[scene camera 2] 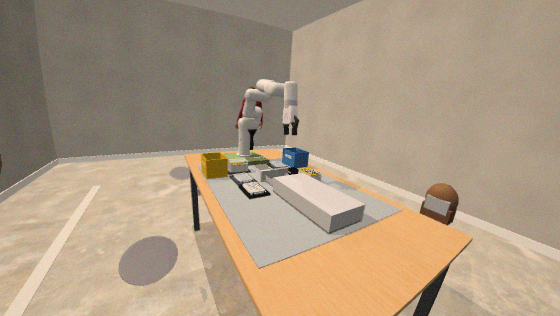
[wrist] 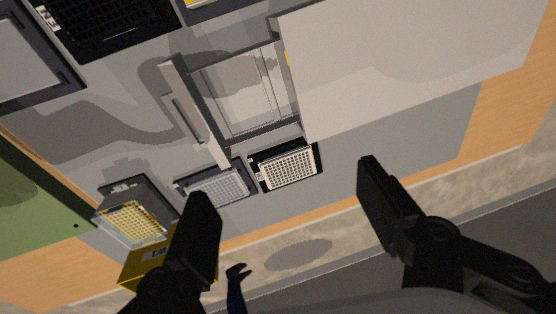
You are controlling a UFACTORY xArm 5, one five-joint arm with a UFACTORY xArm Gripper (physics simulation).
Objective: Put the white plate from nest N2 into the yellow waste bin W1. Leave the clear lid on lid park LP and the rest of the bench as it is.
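Seen in the pictures: gripper, fingertip midpoint: [scene camera 2: 290, 135] [wrist: 283, 191]; arm's base, origin of the base link: [scene camera 2: 244, 155].
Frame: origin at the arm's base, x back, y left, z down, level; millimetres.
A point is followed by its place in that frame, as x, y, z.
The white plate [scene camera 2: 254, 187] @[-664, -187, 4] [wrist: 287, 169] @[-651, -185, 6] sits in a black nest [wrist: 319, 159] @[-734, -199, 18] beside the nest with the grey translucent plate [wrist: 220, 188] @[-490, -173, 5]; its nest label is too blurred to read. The yellow waste bin W1 [scene camera 2: 214, 166] @[-388, -338, -47] [wrist: 134, 267] @[-243, -255, -64] stands at the table's left edge in the scene view and is partly hidden by a finger in the wrist view. My gripper [scene camera 2: 290, 132] @[-634, 39, -272] [wrist: 283, 191] @[-634, 39, -272] is open and empty, high above the bench. A pale flat piece [wrist: 22, 60] @[-344, 160, 10] lies in a dark frame at the wrist view's upper left; I cannot tell whether it is the clear lid on LP.
A long pale box [scene camera 2: 317, 197] @[-992, -30, -54] [wrist: 395, 65] @[-864, -1, -54] and an open drawer [wrist: 245, 90] @[-623, 16, 16] adjoin the nests. A yellow plate under a clear cover [wrist: 132, 222] @[-318, -138, -48] is near W1. A blue bin [scene camera 2: 295, 157] @[-383, 266, -57] stands farther back. An empty black nest N3 [wrist: 172, 25] @[-555, 139, 18] is at the wrist view's top.
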